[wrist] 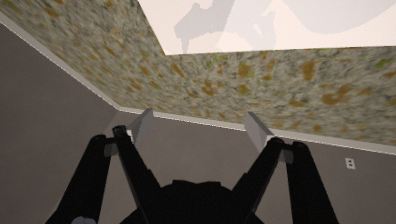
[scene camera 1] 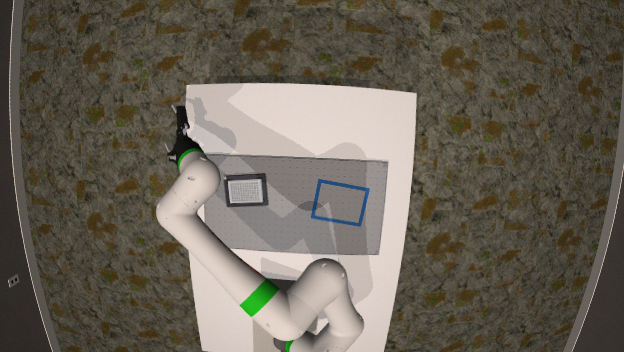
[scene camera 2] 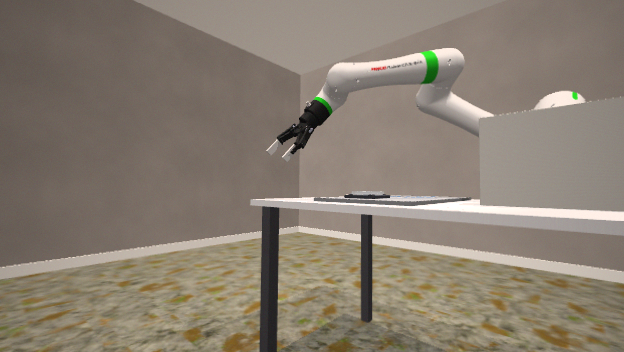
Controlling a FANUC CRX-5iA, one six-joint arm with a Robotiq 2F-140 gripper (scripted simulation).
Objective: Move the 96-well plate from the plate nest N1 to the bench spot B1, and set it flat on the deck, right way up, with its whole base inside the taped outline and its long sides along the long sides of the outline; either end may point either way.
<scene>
I see my gripper [scene camera 2: 276, 156].
My gripper shows as well in the wrist view [wrist: 199, 118].
</scene>
